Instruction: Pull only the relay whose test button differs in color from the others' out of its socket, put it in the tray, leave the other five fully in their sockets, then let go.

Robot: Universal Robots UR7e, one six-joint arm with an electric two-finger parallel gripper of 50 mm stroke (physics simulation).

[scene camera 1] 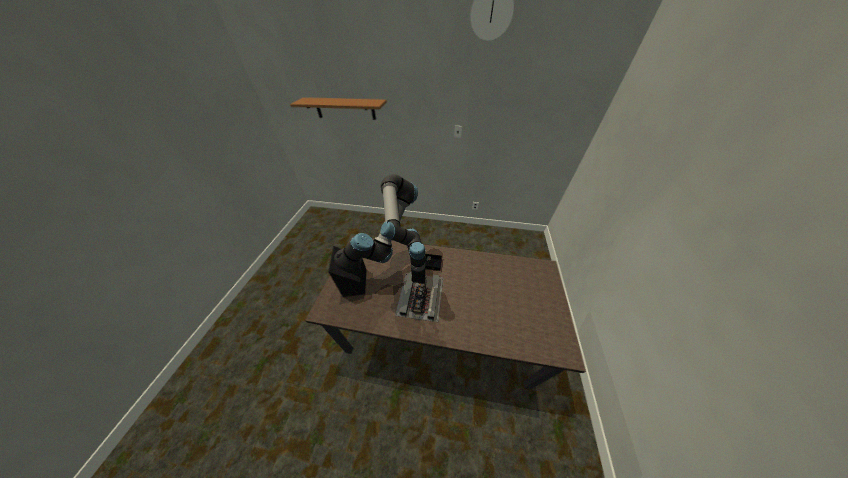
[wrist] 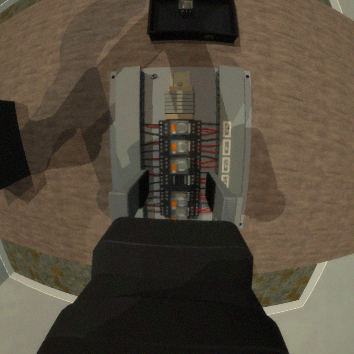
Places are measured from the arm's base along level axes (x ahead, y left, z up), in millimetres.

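Where they show: gripper, fingertip midpoint: [scene camera 1: 419, 281] [wrist: 176, 182]; arm's base at its link origin: [scene camera 1: 345, 260].
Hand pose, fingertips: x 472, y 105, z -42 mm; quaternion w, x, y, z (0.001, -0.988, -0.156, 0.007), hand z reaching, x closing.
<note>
Things, the pixels of their top centre, and the offset from my fingertips. "spot": a spot on its surface instead. Level surfaces: height alone.
- socket at its top centre: [wrist: 179, 171] [scene camera 1: 419, 297] dx +6, dy -20, dz -152 mm
- relay at its top centre: [wrist: 185, 3] dx -93, dy +296, dz -161 mm
- black tray at its top centre: [wrist: 192, 8] [scene camera 1: 430, 260] dx -74, dy +277, dz -150 mm
- grey panel at a spot on its surface: [wrist: 246, 115] spot: dx +90, dy +118, dz -182 mm
- beige terminal block at its top centre: [wrist: 179, 103] dx -32, dy +85, dz -138 mm
- table at its surface level: dz -185 mm
Clear relays with orange buttons [wrist: 180, 128] [wrist: 180, 147] [wrist: 180, 165] [wrist: 180, 204] sit in a row of black sockets in the wrist view; a sliver of orange shows at the row's near end, mostly hidden by the gripper body. One socket [wrist: 181, 180] between them is dark and holds no relay. A relay [wrist: 186, 5] lies in the black tray [wrist: 175, 37] [scene camera 1: 438, 262]; its button colour cannot be told. My gripper [wrist: 176, 182] is open and empty above the row, its fingers either side of the sockets near the empty one.
The grey panel [wrist: 246, 115] bears wire ducts [wrist: 127, 110] [wrist: 232, 100] on both sides of the row, and a beige terminal block [wrist: 180, 102] at the tray end. Red and dark wires run from the sockets to the ducts. The table [scene camera 1: 504, 296] carries panel and tray.
</note>
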